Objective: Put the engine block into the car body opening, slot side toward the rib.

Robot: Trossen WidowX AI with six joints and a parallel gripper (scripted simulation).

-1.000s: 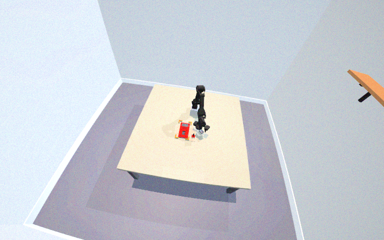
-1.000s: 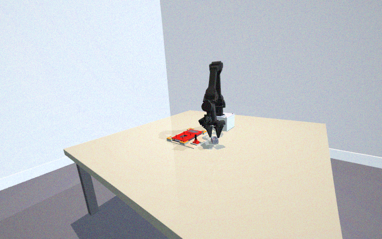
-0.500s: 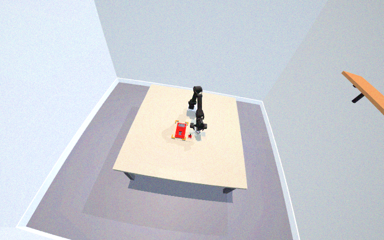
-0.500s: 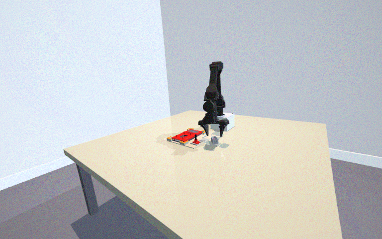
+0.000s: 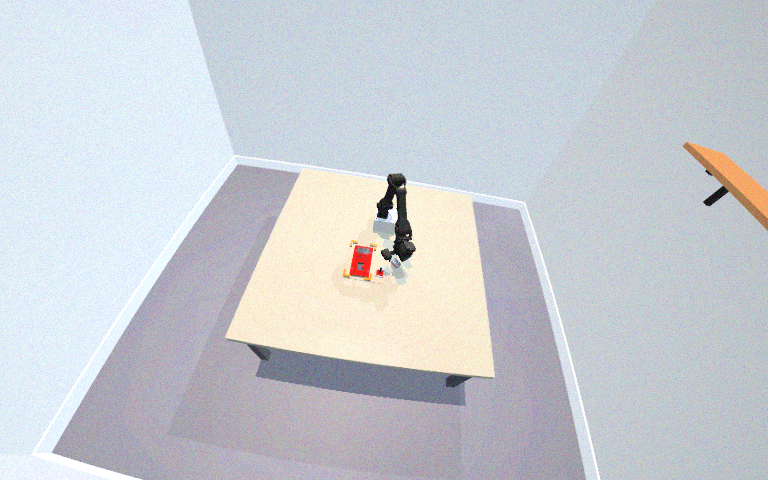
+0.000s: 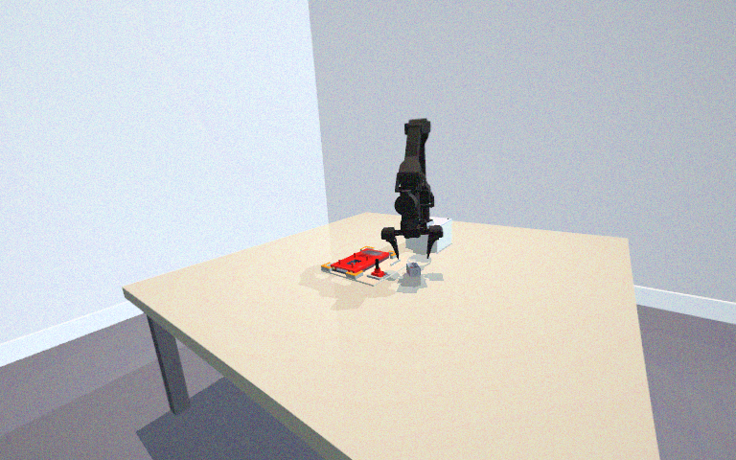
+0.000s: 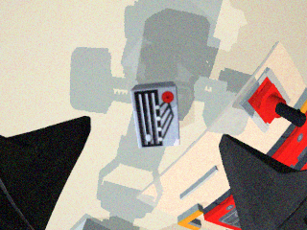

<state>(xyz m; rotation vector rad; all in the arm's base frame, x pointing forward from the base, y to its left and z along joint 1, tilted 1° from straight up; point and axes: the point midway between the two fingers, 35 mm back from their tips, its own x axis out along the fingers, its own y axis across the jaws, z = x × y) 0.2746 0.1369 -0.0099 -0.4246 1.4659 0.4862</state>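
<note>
Right now my gripper tip is 4 cm above the engine block.
</note>
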